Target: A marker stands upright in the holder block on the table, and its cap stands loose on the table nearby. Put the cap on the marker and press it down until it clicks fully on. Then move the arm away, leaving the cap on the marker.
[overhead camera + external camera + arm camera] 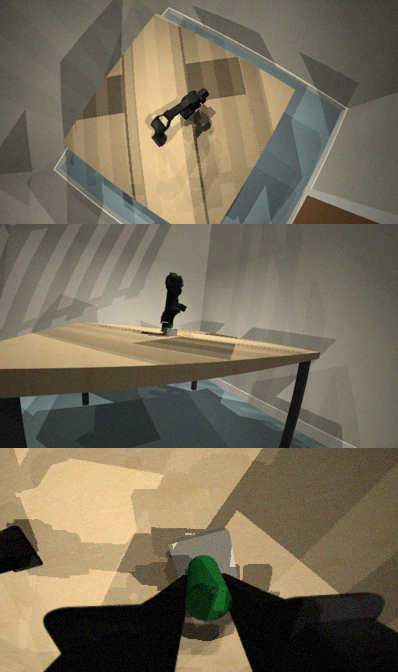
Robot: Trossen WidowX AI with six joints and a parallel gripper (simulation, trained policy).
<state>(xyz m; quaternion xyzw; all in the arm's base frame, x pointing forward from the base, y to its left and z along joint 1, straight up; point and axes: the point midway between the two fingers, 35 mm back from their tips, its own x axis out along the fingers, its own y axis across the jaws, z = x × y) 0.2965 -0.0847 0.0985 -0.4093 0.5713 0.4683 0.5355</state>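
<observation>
Right now the green cap is 10 mm above my gripper tip. Also, from my gripper tip: holder block 40 mm below.
</observation>
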